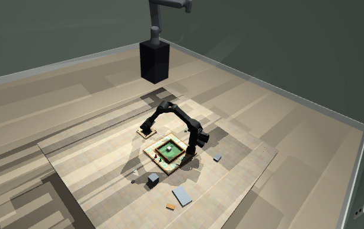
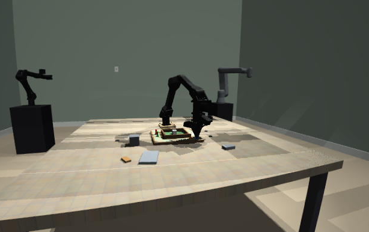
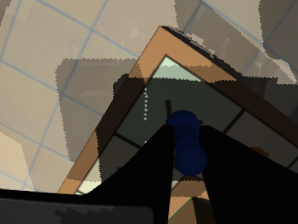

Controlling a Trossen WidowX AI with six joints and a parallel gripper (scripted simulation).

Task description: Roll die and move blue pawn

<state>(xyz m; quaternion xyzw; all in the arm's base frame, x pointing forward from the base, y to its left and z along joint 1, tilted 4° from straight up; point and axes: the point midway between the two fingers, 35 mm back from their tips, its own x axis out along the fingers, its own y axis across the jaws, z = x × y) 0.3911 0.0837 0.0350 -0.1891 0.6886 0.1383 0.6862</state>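
Right now the orange pawn is 40 mm to the right of my gripper tip and 10 mm above it. Also, from my gripper tip: white die 130 mm behind, 100 mm to the right; green tray 120 mm behind, 100 mm to the right, 20 mm below; blue pawn 10 mm above.
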